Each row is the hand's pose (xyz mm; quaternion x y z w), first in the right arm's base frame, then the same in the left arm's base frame.
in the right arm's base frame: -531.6 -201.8 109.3 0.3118 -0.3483 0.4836 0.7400
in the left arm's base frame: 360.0 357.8 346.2 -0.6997 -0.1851 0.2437 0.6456
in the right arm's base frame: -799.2 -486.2 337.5 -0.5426 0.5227 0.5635 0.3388
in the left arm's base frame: 83.9 656.8 149.0 -0.4393 0.7581 -0.4483 0.1769
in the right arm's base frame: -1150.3 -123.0 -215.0 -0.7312 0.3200 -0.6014 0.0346
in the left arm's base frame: 65.2 -21.6 -167.0 0.0129 -0.0173 0.7481 0.6633
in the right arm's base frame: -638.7 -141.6 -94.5 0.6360 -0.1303 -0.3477 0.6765
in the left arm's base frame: 299.7 138.6 275.7 -0.1452 -0.8024 -0.1461 0.5601
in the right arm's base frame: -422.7 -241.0 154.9 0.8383 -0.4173 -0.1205 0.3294
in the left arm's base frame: 386.6 424.1 448.0 -0.0064 -0.7413 0.3758 0.5561
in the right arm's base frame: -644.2 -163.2 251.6 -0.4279 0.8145 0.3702 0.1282
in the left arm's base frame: 393.6 463.2 197.2 -0.0486 0.7680 -0.6135 0.1772
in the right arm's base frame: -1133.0 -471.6 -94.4 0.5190 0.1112 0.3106 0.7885
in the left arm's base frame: -183.9 228.3 -58.0 -0.3872 -0.2112 -0.1145 0.8902
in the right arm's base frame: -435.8 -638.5 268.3 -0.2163 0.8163 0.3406 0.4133
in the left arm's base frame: 81.1 684.2 548.1 -0.1483 0.5629 -0.6824 0.4422
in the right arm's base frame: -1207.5 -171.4 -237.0 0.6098 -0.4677 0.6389 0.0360
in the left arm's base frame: -6.7 -27.3 -196.9 -0.1674 -0.0262 0.7999 0.5757
